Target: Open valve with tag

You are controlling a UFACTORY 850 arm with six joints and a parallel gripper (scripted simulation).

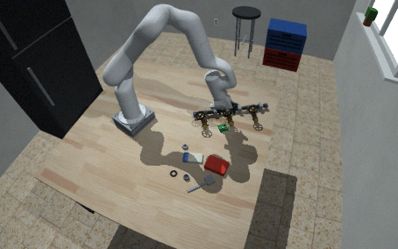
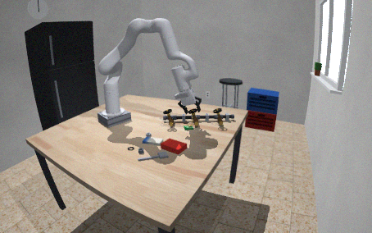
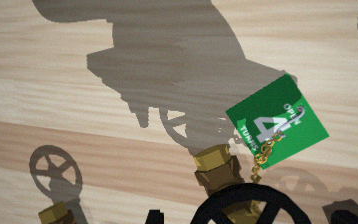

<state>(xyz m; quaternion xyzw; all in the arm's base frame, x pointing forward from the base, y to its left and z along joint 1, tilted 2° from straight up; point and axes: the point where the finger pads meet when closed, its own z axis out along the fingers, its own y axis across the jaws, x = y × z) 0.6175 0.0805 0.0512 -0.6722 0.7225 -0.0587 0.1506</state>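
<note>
Now: hand 20 mm past the green tag, 50 mm to the left of it and 100 mm above it. Also, from my hand: grey scraper 60 mm behind, 440 mm to the right, 100 mm below; red box 10 mm behind, 330 mm to the right, 90 mm below; white block 150 mm behind, 300 mm to the right, 100 mm below.
</note>
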